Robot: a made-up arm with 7 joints. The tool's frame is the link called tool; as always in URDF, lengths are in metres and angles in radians. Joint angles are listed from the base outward.
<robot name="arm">
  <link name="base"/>
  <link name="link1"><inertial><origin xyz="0.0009 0.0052 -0.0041"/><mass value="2.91"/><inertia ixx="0.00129" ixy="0" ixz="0" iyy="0.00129" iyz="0" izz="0.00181"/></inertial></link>
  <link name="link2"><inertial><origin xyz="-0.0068 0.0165 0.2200"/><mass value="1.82"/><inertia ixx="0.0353" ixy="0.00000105" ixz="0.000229" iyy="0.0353" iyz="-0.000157" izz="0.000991"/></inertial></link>
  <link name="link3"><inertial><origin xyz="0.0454 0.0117 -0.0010"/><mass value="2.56"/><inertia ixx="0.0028" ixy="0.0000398" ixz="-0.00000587" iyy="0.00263" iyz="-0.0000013" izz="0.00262"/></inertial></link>
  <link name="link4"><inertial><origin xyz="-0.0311 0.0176 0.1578"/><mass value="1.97"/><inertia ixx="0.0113" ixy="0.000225" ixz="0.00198" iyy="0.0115" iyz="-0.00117" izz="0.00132"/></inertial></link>
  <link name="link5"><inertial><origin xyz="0.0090 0.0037 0.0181"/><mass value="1.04"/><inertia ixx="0.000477" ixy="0" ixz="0" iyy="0.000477" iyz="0" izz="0.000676"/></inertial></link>
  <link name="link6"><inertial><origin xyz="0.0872 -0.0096 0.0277"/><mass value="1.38"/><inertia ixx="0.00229" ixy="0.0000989" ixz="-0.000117" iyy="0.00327" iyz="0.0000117" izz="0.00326"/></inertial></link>
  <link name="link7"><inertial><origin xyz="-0.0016 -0.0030 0.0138"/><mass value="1.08"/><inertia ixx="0.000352" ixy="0" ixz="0" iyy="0.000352" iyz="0" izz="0.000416"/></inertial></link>
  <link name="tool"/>
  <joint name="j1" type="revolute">
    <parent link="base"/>
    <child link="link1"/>
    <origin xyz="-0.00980 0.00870 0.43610"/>
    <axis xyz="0 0 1"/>
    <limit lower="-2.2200" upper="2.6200"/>
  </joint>
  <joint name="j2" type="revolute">
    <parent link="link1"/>
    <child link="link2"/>
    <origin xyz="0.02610 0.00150 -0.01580"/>
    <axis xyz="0 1 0"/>
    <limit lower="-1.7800" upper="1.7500"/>
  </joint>
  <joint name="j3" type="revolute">
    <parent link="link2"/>
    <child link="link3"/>
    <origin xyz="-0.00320 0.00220 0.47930"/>
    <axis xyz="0 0 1"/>
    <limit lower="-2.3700" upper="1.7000"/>
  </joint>
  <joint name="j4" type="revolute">
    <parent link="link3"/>
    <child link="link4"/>
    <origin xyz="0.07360 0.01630 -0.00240"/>
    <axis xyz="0 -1 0"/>
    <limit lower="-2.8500" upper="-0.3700"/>
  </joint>
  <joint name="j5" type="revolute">
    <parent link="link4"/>
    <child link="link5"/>
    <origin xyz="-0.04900 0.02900 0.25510"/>
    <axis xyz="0 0 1"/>
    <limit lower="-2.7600" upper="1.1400"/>
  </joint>
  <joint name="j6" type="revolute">
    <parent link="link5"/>
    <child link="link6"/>
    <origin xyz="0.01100 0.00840 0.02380"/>
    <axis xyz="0 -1 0"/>
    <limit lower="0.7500" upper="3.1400"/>
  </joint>
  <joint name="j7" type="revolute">
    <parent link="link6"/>
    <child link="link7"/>
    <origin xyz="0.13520 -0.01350 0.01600"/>
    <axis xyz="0 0 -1"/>
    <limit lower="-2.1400" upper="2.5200"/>
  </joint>
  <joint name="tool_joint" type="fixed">
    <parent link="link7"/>
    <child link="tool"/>
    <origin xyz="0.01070 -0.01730 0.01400" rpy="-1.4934 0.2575 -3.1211"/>
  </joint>
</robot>
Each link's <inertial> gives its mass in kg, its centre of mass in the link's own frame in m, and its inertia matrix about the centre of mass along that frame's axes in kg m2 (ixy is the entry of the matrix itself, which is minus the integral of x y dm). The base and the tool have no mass. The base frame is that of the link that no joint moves.
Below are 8 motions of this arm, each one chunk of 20 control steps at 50 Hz.
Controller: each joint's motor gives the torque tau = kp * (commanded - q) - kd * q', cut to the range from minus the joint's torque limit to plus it. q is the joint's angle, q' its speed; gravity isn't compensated. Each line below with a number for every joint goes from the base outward.
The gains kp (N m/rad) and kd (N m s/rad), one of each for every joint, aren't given. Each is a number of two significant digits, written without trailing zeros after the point. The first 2 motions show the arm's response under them.
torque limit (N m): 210 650 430 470 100 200 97
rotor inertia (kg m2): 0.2 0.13 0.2 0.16 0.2 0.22 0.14
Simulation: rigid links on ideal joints. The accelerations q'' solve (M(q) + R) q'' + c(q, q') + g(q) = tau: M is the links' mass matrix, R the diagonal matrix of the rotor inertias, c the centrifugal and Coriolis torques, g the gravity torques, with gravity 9.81 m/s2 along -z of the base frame. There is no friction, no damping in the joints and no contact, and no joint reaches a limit. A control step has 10 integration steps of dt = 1/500 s. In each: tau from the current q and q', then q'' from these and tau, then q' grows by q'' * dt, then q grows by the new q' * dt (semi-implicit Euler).
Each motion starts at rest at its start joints. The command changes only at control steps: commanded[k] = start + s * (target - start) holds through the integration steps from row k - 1 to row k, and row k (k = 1, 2, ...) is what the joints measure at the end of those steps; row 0 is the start. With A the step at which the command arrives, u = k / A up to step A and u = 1 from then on. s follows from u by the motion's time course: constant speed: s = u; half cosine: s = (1 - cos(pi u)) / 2; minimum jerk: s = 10 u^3 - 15 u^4 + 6 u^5; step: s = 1 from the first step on.
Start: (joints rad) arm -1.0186 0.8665 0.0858 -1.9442 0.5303 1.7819 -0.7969
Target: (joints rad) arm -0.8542 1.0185 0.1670 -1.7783 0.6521 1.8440 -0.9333
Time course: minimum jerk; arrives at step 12
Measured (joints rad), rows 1 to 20:
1: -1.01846 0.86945 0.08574 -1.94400 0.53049 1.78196 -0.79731
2: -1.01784 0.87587 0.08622 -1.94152 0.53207 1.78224 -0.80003
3: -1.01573 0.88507 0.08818 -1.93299 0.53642 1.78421 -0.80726
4: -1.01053 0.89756 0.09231 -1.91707 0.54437 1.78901 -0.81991
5: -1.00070 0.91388 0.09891 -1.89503 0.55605 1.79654 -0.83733
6: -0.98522 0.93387 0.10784 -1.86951 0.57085 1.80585 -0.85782
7: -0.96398 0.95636 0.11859 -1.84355 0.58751 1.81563 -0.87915
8: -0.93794 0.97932 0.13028 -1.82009 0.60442 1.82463 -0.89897
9: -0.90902 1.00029 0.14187 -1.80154 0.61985 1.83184 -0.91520
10: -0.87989 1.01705 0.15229 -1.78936 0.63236 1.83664 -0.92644
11: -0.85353 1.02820 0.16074 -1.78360 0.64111 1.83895 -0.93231
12: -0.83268 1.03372 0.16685 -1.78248 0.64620 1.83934 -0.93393
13: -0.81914 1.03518 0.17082 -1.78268 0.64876 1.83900 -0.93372
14: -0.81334 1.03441 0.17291 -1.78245 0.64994 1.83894 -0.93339
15: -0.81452 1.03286 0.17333 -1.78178 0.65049 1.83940 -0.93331
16: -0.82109 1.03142 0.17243 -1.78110 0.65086 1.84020 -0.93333
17: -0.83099 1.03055 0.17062 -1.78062 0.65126 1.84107 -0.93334
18: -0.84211 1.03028 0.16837 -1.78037 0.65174 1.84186 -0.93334
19: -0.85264 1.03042 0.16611 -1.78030 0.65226 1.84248 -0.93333
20: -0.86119 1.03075 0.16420 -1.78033 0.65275 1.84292 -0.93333
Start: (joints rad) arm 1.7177 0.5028 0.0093 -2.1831 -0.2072 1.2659 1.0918
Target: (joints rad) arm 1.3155 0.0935 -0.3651 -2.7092 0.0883 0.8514 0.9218
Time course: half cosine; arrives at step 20
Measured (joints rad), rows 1 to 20:
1: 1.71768 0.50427 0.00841 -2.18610 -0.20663 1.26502 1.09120
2: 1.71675 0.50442 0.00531 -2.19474 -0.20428 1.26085 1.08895
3: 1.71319 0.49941 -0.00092 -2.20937 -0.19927 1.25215 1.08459
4: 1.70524 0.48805 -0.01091 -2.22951 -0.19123 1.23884 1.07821
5: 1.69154 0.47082 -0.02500 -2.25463 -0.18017 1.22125 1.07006
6: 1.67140 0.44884 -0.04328 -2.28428 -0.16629 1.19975 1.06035
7: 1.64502 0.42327 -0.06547 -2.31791 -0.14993 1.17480 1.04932
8: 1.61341 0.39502 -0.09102 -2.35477 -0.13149 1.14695 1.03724
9: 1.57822 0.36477 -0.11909 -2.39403 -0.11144 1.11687 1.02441
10: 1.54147 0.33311 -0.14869 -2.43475 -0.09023 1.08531 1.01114
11: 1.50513 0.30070 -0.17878 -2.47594 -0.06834 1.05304 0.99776
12: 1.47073 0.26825 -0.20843 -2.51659 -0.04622 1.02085 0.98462
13: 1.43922 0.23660 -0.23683 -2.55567 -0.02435 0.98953 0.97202
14: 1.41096 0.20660 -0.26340 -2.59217 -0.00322 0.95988 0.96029
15: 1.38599 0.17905 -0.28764 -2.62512 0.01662 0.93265 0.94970
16: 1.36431 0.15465 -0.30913 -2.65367 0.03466 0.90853 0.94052
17: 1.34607 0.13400 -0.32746 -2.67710 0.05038 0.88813 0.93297
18: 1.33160 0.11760 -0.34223 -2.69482 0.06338 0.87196 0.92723
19: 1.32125 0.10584 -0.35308 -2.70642 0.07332 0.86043 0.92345
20: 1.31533 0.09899 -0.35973 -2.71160 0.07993 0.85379 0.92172
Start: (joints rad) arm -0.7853 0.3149 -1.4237 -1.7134 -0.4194 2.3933 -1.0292
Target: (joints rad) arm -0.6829 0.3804 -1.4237 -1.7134 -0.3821 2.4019 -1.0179
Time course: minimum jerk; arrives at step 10
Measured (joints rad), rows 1 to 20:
1: -0.78564 0.31625 -1.42350 -1.71569 -0.41953 2.39309 -1.02913
2: -0.78537 0.31933 -1.42347 -1.71770 -0.41943 2.39240 -1.02877
3: -0.78219 0.32379 -1.42413 -1.71835 -0.41776 2.39215 -1.02783
4: -0.77464 0.33021 -1.42527 -1.71835 -0.41396 2.39267 -1.02626
5: -0.76226 0.33914 -1.42623 -1.71823 -0.40846 2.39378 -1.02426
6: -0.74554 0.35033 -1.42630 -1.71810 -0.40226 2.39525 -1.02214
7: -0.72594 0.36264 -1.42512 -1.71793 -0.39652 2.39690 -1.02025
8: -0.70577 0.37439 -1.42272 -1.71767 -0.39220 2.39855 -1.01885
9: -0.68772 0.38385 -1.41963 -1.71732 -0.38978 2.40003 -1.01809
10: -0.67419 0.38998 -1.41671 -1.71697 -0.38903 2.40118 -1.01787
11: -0.66642 0.39285 -1.41494 -1.71673 -0.38904 2.40191 -1.01790
12: -0.66433 0.39323 -1.41465 -1.71667 -0.38894 2.40218 -1.01794
13: -0.66675 0.39204 -1.41558 -1.71682 -0.38838 2.40203 -1.01794
14: -0.67186 0.39011 -1.41725 -1.71712 -0.38743 2.40158 -1.01792
15: -0.67779 0.38807 -1.41914 -1.71746 -0.38630 2.40102 -1.01790
16: -0.68302 0.38632 -1.42084 -1.71773 -0.38523 2.40051 -1.01789
17: -0.68665 0.38512 -1.42206 -1.71788 -0.38440 2.40016 -1.01789
18: -0.68840 0.38454 -1.42271 -1.71791 -0.38388 2.40001 -1.01789
19: -0.68849 0.38451 -1.42284 -1.71786 -0.38369 2.40001 -1.01789
20: -0.68740 0.38489 -1.42256 -1.71776 -0.38376 2.40013 -1.01789

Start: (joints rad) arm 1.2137 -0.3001 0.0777 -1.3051 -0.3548 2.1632 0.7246
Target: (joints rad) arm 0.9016 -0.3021 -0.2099 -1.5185 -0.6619 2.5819 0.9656
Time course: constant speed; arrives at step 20
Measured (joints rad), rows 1 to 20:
1: 1.20878 -0.30200 0.07291 -1.31409 -0.36024 2.17327 0.73161
2: 1.19765 -0.30305 0.06319 -1.32510 -0.37078 2.19041 0.74390
3: 1.18288 -0.30280 0.05046 -1.33614 -0.38368 2.21007 0.75679
4: 1.16666 -0.30172 0.03635 -1.34732 -0.39768 2.23036 0.76907
5: 1.15020 -0.30037 0.02178 -1.35854 -0.41229 2.25080 0.78106
6: 1.13393 -0.29924 0.00715 -1.36962 -0.42729 2.27137 0.79306
7: 1.11796 -0.29858 -0.00740 -1.38048 -0.44252 2.29211 0.80510
8: 1.10224 -0.29842 -0.02187 -1.39116 -0.45785 2.31300 0.81716
9: 1.08666 -0.29865 -0.03628 -1.40172 -0.47322 2.33402 0.82921
10: 1.07115 -0.29906 -0.05065 -1.41225 -0.48860 2.35509 0.84126
11: 1.05565 -0.29949 -0.06502 -1.42281 -0.50399 2.37616 0.85331
12: 1.04012 -0.29983 -0.07939 -1.43343 -0.51939 2.39720 0.86536
13: 1.02455 -0.30003 -0.09378 -1.44410 -0.53479 2.41820 0.87741
14: 1.00896 -0.30012 -0.10818 -1.45481 -0.55021 2.43917 0.88946
15: 0.99334 -0.30013 -0.12259 -1.46554 -0.56564 2.46011 0.90151
16: 0.97773 -0.30012 -0.13700 -1.47626 -0.58107 2.48104 0.91356
17: 0.96211 -0.30012 -0.15141 -1.48698 -0.59651 2.50198 0.92561
18: 0.94650 -0.30016 -0.16583 -1.49767 -0.61194 2.52293 0.93766
19: 0.93089 -0.30023 -0.18024 -1.50836 -0.62737 2.54389 0.94971
20: 0.91529 -0.30032 -0.19465 -1.51904 -0.64279 2.56485 0.96176

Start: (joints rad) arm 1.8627 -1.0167 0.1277 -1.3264 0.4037 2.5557 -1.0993
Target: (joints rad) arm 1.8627 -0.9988 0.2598 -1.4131 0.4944 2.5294 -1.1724
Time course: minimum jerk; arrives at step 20
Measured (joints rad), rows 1 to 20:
1: 1.86260 -1.01864 0.12795 -1.32773 0.40406 2.55608 -1.09933
2: 1.86254 -1.02168 0.12884 -1.32775 0.40451 2.55672 -1.09966
3: 1.86287 -1.02460 0.13056 -1.32802 0.40507 2.55723 -1.10067
4: 1.86357 -1.02660 0.13343 -1.32966 0.40633 2.55731 -1.10261
5: 1.86441 -1.02731 0.13774 -1.33297 0.40873 2.55677 -1.10558
6: 1.86513 -1.02673 0.14366 -1.33786 0.41245 2.55560 -1.10961
7: 1.86552 -1.02519 0.15125 -1.34409 0.41748 2.55386 -1.11459
8: 1.86550 -1.02308 0.16042 -1.35134 0.42364 2.55171 -1.12039
9: 1.86511 -1.02074 0.17093 -1.35926 0.43072 2.54927 -1.12680
10: 1.86445 -1.01842 0.18242 -1.36753 0.43843 2.54669 -1.13356
11: 1.86364 -1.01624 0.19444 -1.37582 0.44649 2.54408 -1.14041
12: 1.86282 -1.01426 0.20652 -1.38383 0.45460 2.54152 -1.14709
13: 1.86206 -1.01250 0.21815 -1.39127 0.46248 2.53911 -1.15332
14: 1.86141 -1.01094 0.22889 -1.39788 0.46983 2.53693 -1.15887
15: 1.86088 -1.00962 0.23834 -1.40346 0.47640 2.53503 -1.16355
16: 1.86048 -1.00853 0.24621 -1.40784 0.48199 2.53348 -1.16723
17: 1.86022 -1.00772 0.25232 -1.41097 0.48645 2.53231 -1.16987
18: 1.86012 -1.00719 0.25664 -1.41289 0.48973 2.53153 -1.17149
19: 1.86020 -1.00695 0.25932 -1.41377 0.49189 2.53111 -1.17226
20: 1.86052 -1.00695 0.26071 -1.41394 0.49313 2.53097 -1.17244

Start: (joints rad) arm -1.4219 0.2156 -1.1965 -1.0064 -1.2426 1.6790 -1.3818
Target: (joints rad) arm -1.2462 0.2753 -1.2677 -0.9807 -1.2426 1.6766 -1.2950
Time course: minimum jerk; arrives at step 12
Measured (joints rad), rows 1 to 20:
1: -1.42191 0.21654 -1.19668 -1.00809 -1.24273 1.67900 -1.38154
2: -1.42107 0.21900 -1.19795 -1.00934 -1.24308 1.67869 -1.37983
3: -1.41659 0.22231 -1.20133 -1.00895 -1.24341 1.67809 -1.37525
4: -1.40648 0.22648 -1.20722 -1.00690 -1.24359 1.67733 -1.36720
5: -1.39005 0.23193 -1.21530 -1.00355 -1.24363 1.67658 -1.35611
6: -1.36785 0.23908 -1.22475 -0.99944 -1.24358 1.67604 -1.34306
7: -1.34149 0.24790 -1.23446 -0.99514 -1.24351 1.67586 -1.32949
8: -1.31335 0.25783 -1.24329 -0.99111 -1.24349 1.67613 -1.31689
9: -1.28621 0.26785 -1.25035 -0.98771 -1.24352 1.67684 -1.30657
10: -1.26280 0.27678 -1.25512 -0.98519 -1.24360 1.67786 -1.29943
11: -1.24532 0.28355 -1.25764 -0.98368 -1.24370 1.67896 -1.29570
12: -1.23484 0.28763 -1.25865 -0.98309 -1.24379 1.67983 -1.29467
13: -1.23085 0.28914 -1.25942 -0.98313 -1.24386 1.68013 -1.29480
14: -1.23179 0.28857 -1.26059 -0.98348 -1.24389 1.67979 -1.29500
15: -1.23570 0.28667 -1.26217 -0.98390 -1.24386 1.67898 -1.29505
16: -1.24070 0.28420 -1.26392 -0.98426 -1.24380 1.67801 -1.29503
17: -1.24533 0.28182 -1.26551 -0.98450 -1.24372 1.67711 -1.29502
18: -1.24870 0.28000 -1.26672 -0.98461 -1.24364 1.67646 -1.29501
19: -1.25050 0.27898 -1.26742 -0.98461 -1.24358 1.67612 -1.29501
20: -1.25085 0.27873 -1.26765 -0.98455 -1.24354 1.67607 -1.29501

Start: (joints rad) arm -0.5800 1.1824 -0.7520 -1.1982 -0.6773 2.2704 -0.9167
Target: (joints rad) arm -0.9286 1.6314 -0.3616 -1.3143 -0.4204 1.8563 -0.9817
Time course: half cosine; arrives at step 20
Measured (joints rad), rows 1 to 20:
1: -0.58038 1.18534 -0.75067 -1.19862 -0.67664 2.26938 -0.91693
2: -0.58184 1.19228 -0.74605 -1.20055 -0.67477 2.26518 -0.91779
3: -0.58519 1.20289 -0.73764 -1.20345 -0.67083 2.25674 -0.91947
4: -0.59126 1.21736 -0.72525 -1.20728 -0.66422 2.24386 -0.92192
5: -0.60075 1.23605 -0.70895 -1.21221 -0.65484 2.22665 -0.92504
6: -0.61422 1.25914 -0.68902 -1.21837 -0.64290 2.20538 -0.92876
7: -0.63196 1.28651 -0.66587 -1.22572 -0.62874 2.18047 -0.93298
8: -0.65400 1.31766 -0.64008 -1.23415 -0.61274 2.15247 -0.93760
9: -0.68009 1.35179 -0.61235 -1.24341 -0.59526 2.12205 -0.94251
10: -0.70965 1.38792 -0.58342 -1.25322 -0.57668 2.08999 -0.94759
11: -0.74187 1.42499 -0.55404 -1.26328 -0.55739 2.05711 -0.95271
12: -0.77566 1.46192 -0.52495 -1.27328 -0.53783 2.02427 -0.95774
13: -0.80976 1.49775 -0.49682 -1.28292 -0.51846 1.99232 -0.96256
14: -0.84276 1.53156 -0.47028 -1.29195 -0.49979 1.96208 -0.96705
15: -0.87324 1.56256 -0.44585 -1.30011 -0.48230 1.93434 -0.97110
16: -0.89987 1.59003 -0.42402 -1.30720 -0.46648 1.90981 -0.97461
17: -0.92159 1.61331 -0.40523 -1.31302 -0.45275 1.88910 -0.97750
18: -0.93765 1.63186 -0.38987 -1.31742 -0.44149 1.87273 -0.97970
19: -0.94775 1.64520 -0.37830 -1.32028 -0.43297 1.86109 -0.98115
20: -0.95195 1.65299 -0.37085 -1.32153 -0.42739 1.85447 -0.98181

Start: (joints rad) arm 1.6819 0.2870 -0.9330 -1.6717 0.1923 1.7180 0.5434
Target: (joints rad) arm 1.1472 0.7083 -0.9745 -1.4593 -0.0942 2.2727 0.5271
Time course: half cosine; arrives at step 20
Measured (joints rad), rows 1 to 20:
1: 1.68068 0.28933 -0.93287 -1.67275 0.19180 1.71908 0.54334
2: 1.67638 0.29587 -0.93252 -1.67138 0.18965 1.72374 0.54313
3: 1.66797 0.30639 -0.93228 -1.66610 0.18488 1.73464 0.54272
4: 1.65453 0.32076 -0.93244 -1.65769 0.17710 1.75230 0.54211
5: 1.63535 0.33904 -0.93319 -1.64695 0.16632 1.77617 0.54134
6: 1.61022 0.36121 -0.93462 -1.63441 0.15275 1.80544 0.54041
7: 1.57953 0.38695 -0.93668 -1.62042 0.13669 1.83928 0.53936
8: 1.54410 0.41572 -0.93928 -1.60530 0.11853 1.87681 0.53820
9: 1.50499 0.44681 -0.94226 -1.58937 0.09869 1.91713 0.53697
10: 1.46336 0.47943 -0.94551 -1.57299 0.07763 1.95927 0.53570
11: 1.42036 0.51279 -0.94888 -1.55657 0.05585 2.00219 0.53441
12: 1.37707 0.54605 -0.95227 -1.54052 0.03387 2.04485 0.53315
13: 1.33452 0.57842 -0.95559 -1.52525 0.01223 2.08618 0.53194
14: 1.29366 0.60909 -0.95878 -1.51114 -0.00856 2.12518 0.53082
15: 1.25542 0.63732 -0.96176 -1.49855 -0.02797 2.16087 0.52980
16: 1.22067 0.66239 -0.96449 -1.48777 -0.04552 2.19238 0.52892
17: 1.19025 0.68366 -0.96692 -1.47906 -0.06077 2.21896 0.52819
18: 1.16494 0.70059 -0.96900 -1.47261 -0.07333 2.23994 0.52764
19: 1.14549 0.71274 -0.97069 -1.46854 -0.08287 2.25484 0.52728
20: 1.13255 0.71979 -0.97193 -1.46692 -0.08915 2.26329 0.52711

